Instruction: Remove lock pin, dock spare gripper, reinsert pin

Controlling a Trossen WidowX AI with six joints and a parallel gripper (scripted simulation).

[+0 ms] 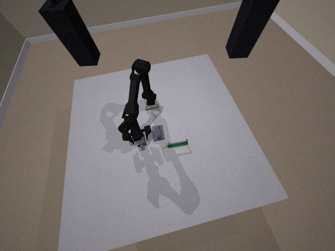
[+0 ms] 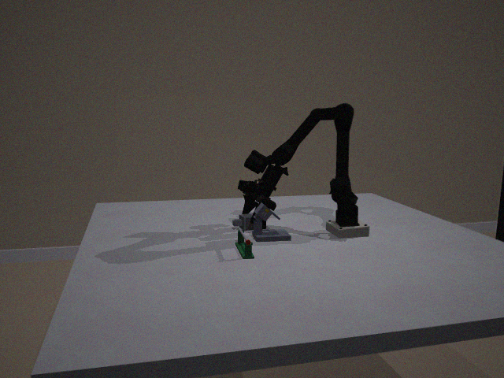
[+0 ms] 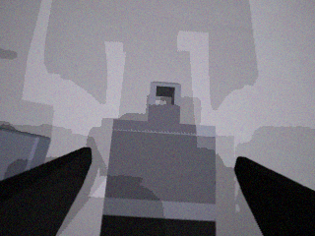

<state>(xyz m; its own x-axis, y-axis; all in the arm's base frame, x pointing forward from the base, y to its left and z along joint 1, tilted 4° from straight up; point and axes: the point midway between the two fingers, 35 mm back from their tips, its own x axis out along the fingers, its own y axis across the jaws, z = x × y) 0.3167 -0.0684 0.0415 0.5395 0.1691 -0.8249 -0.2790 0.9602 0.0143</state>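
The spare gripper lies 1 cm below my gripper tip and 1 cm behind it. Also, from my gripper tip: green cradle (26 cm to the left, 1 cm below, 1 cm ahead); then grey mount (12 cm to the left, 6 cm behind, 2 cm above).
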